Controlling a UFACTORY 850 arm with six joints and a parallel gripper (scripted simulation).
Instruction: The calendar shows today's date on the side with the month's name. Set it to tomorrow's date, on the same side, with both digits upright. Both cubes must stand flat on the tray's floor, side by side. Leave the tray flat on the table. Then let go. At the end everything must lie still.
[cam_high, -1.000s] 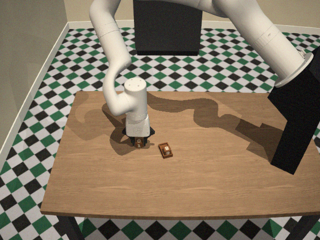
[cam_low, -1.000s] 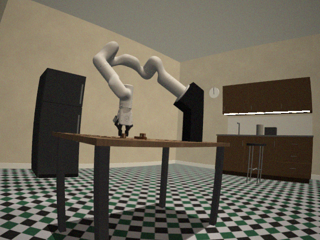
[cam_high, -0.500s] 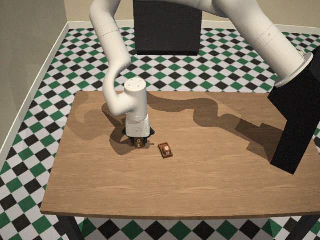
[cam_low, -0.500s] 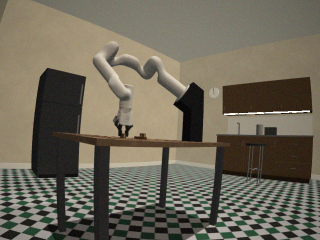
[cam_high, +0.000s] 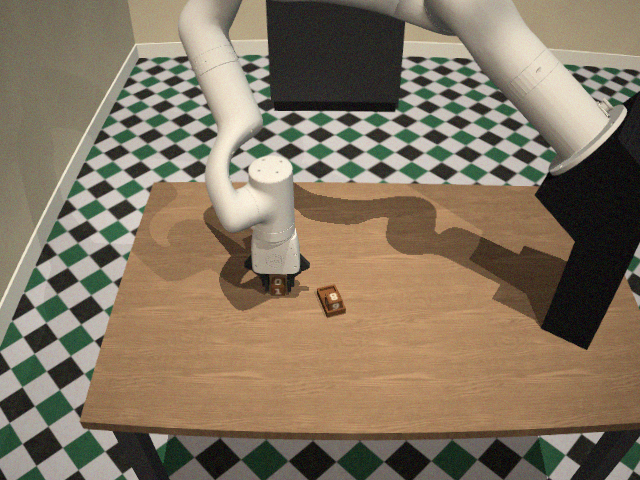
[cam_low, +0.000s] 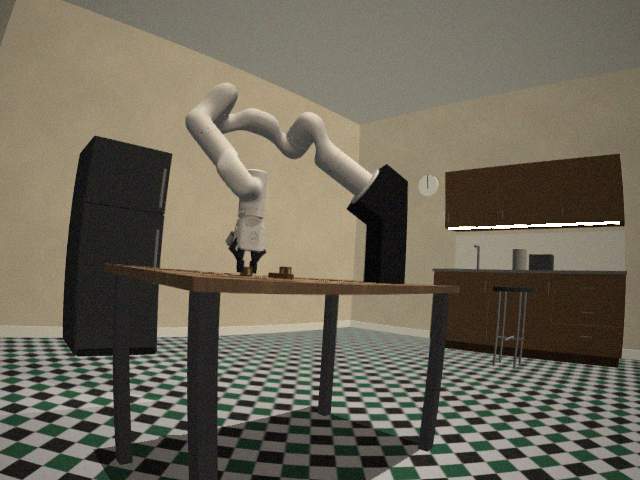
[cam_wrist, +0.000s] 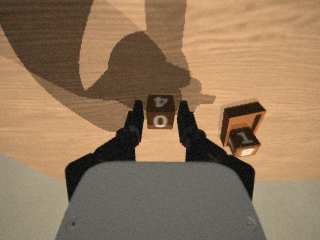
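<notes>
Now: hand 10 mm above the brown calendar cube.
</notes>
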